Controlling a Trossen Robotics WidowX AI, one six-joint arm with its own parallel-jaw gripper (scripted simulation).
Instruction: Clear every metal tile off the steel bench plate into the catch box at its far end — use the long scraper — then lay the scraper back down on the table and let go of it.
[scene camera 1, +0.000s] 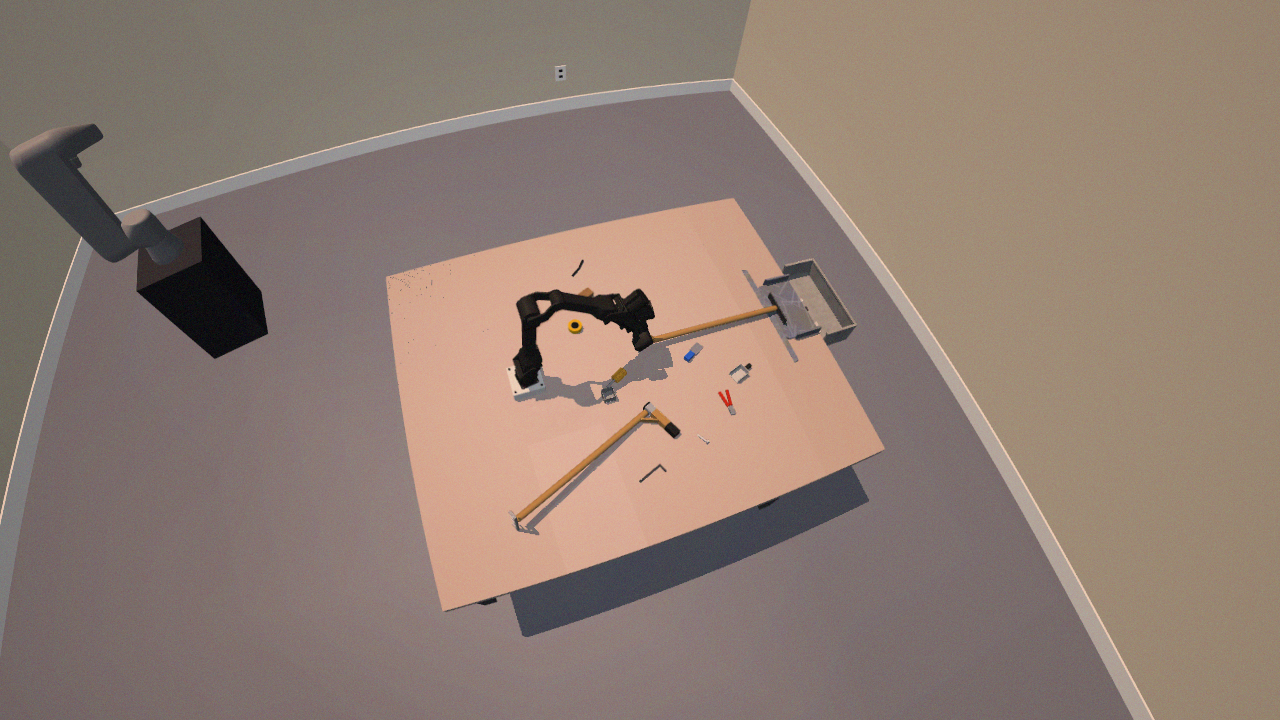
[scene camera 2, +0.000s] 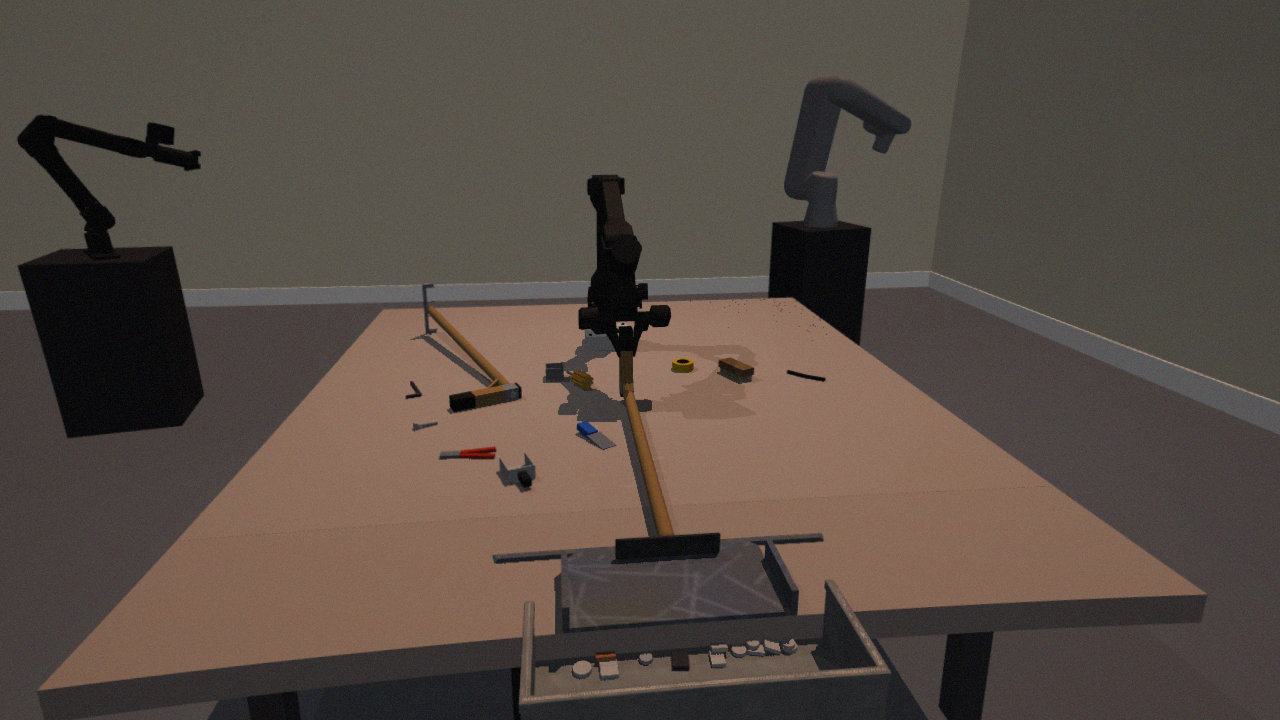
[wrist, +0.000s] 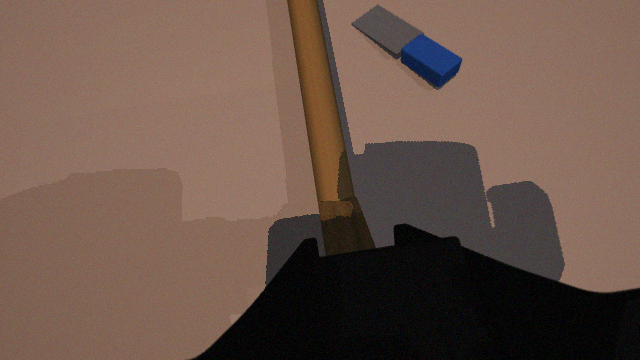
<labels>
gripper: scene camera 1; scene camera 2; wrist 356, 243
same spot on gripper: (scene camera 2: 608, 324) = (scene camera 1: 646, 329)
</labels>
